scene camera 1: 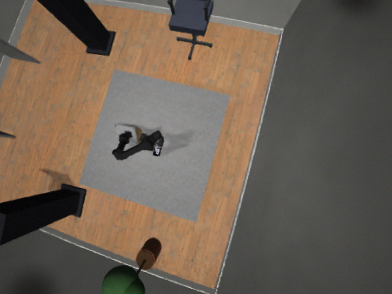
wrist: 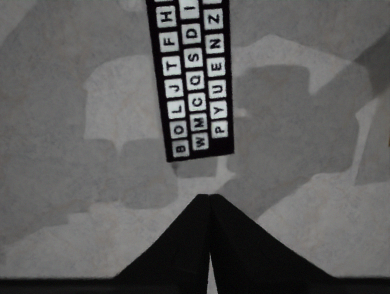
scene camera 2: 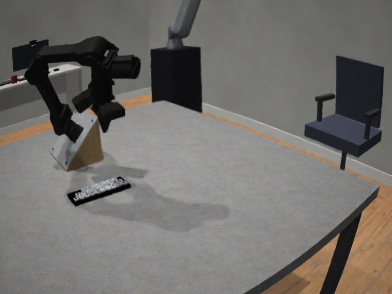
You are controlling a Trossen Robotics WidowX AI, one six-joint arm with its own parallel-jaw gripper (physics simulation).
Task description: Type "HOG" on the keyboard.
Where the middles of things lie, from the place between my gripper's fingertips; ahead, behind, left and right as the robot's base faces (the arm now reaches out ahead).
My gripper is now 17 cm above the black keyboard (scene camera 2: 101, 192), 4 cm to the left of it and 2 cm past it.
